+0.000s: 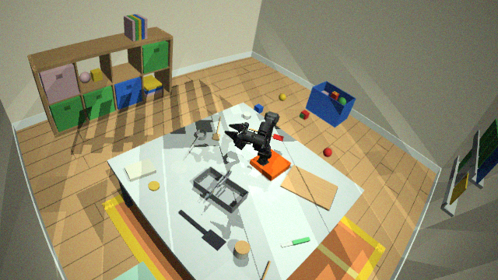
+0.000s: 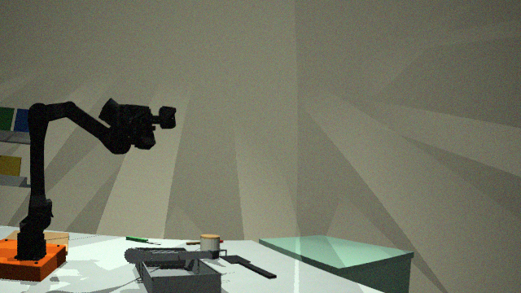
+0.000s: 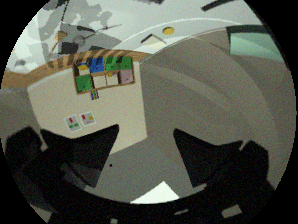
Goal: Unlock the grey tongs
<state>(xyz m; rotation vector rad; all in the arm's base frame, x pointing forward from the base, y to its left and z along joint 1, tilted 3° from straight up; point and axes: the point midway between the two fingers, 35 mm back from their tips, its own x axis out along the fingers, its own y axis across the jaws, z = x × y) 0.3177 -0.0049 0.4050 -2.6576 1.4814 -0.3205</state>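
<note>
Right now the roasting tin is 4 cm ahead of my gripper tip, 6 cm to the left of it and 42 cm below it. Round my gripper tip: pale block: 36 cm ahead, 37 cm to the right, 43 cm below; then wooden board: 47 cm behind, 40 cm to the left, 44 cm below; then black spatula: 30 cm ahead, 21 cm to the left, 44 cm below.
</note>
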